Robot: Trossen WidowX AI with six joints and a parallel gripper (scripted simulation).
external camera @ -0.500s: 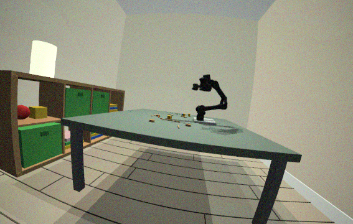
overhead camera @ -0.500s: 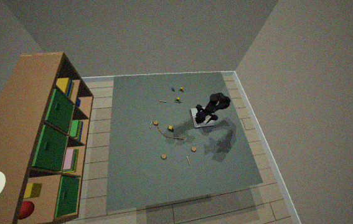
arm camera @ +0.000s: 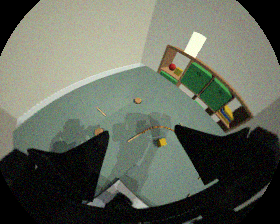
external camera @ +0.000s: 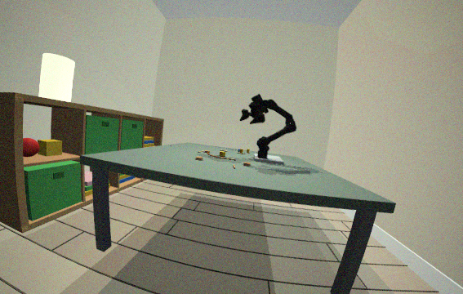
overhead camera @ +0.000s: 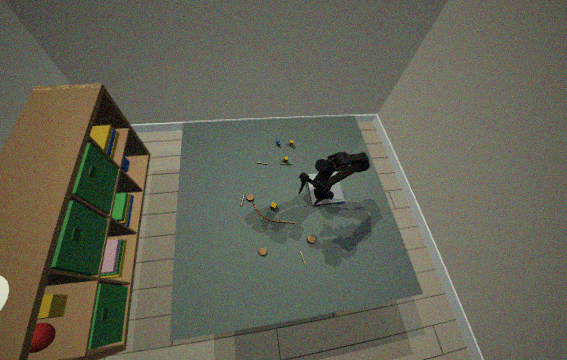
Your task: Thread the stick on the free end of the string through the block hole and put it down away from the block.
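The yellow block is 240 mm below my gripper tip, 130 mm ahead of it and 90 mm to the right of it. From my gripper tip the other things lie so: round wooden button 260 mm ahead, 250 mm below, 170 mm to the right.
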